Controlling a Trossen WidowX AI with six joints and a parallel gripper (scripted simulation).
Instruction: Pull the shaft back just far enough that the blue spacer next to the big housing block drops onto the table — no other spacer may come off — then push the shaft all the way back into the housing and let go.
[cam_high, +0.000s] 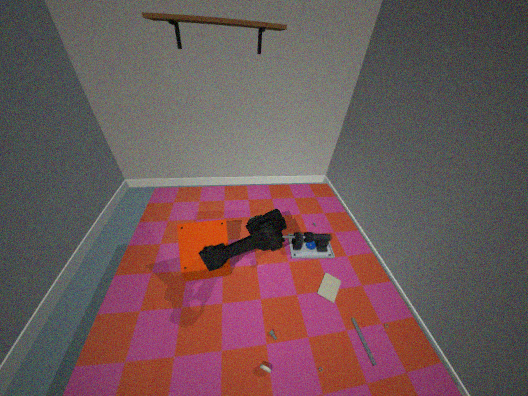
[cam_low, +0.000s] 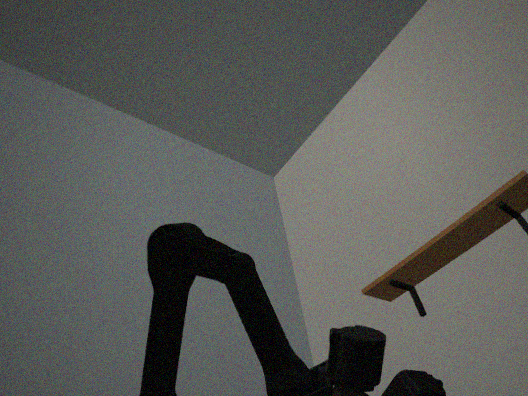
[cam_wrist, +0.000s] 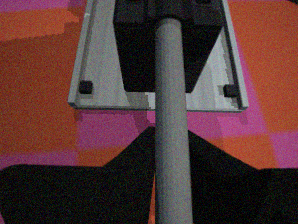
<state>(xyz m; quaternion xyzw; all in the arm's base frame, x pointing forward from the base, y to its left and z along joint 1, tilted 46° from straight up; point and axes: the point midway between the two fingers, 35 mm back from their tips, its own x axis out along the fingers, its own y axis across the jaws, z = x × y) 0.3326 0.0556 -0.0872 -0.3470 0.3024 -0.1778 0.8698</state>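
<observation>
Right now my gripper tip is 60 mm short of the grey shaft, 10 mm to the left of it and 20 mm below it. Round my gripper tip: blue spacer (150 mm ahead, 10 mm to the right, 40 mm below); fixture (160 mm ahead, 20 mm to the right, 10 mm below); cream card (170 mm ahead, 240 mm to the right, 50 mm below).
</observation>
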